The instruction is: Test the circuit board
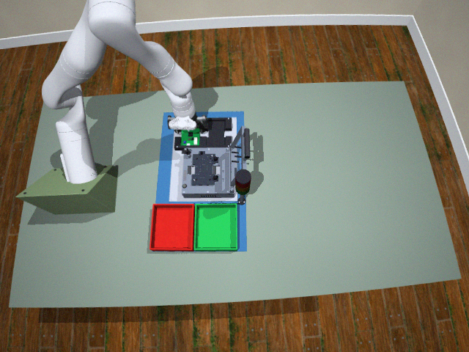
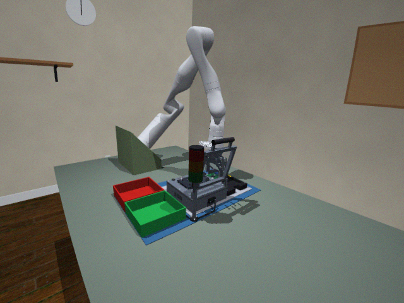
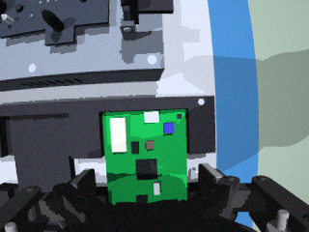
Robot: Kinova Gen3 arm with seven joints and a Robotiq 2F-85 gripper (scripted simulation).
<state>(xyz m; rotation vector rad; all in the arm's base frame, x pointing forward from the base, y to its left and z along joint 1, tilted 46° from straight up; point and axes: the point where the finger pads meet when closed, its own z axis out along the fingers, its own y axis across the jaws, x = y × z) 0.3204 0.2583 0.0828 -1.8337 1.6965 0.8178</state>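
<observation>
Now: the green circuit board 20 mm below my hand. The rest, counted from my hand: nest 70 mm ahead, 160 mm to the right, 30 mm above; then black latch hook 110 mm to the right, 50 mm above; then clear lid 190 mm ahead, 160 mm to the right, 150 mm above.
</observation>
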